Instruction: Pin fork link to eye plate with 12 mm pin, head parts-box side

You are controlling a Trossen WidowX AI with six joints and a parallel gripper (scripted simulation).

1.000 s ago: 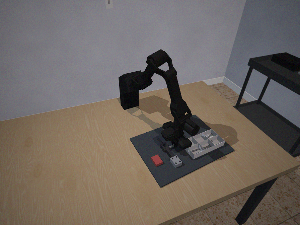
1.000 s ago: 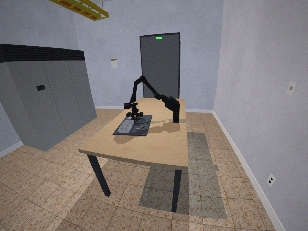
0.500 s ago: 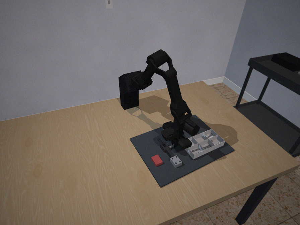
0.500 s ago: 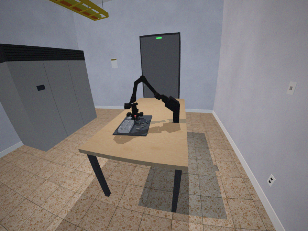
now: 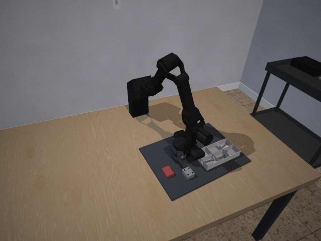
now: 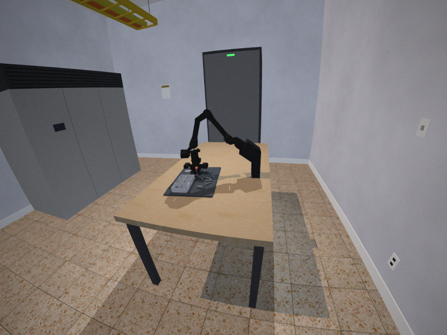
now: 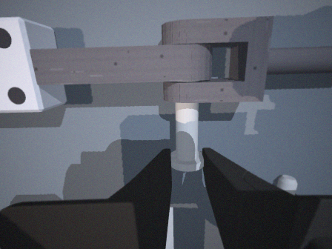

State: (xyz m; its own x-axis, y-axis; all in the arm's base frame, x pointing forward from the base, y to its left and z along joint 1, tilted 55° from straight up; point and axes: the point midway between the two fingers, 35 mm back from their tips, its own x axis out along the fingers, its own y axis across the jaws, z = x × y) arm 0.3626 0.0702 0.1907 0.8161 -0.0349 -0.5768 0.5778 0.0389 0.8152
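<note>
My gripper is now 20 mm to the left of the grey pin and 30 mm above it. Also, from my hand: eye plate (20 mm ahead, 50 mm to the right, 30 mm below); light grey headed pin (60 mm behind, 30 mm to the left, 40 mm below); mat (50 mm to the left, 50 mm below).
</note>
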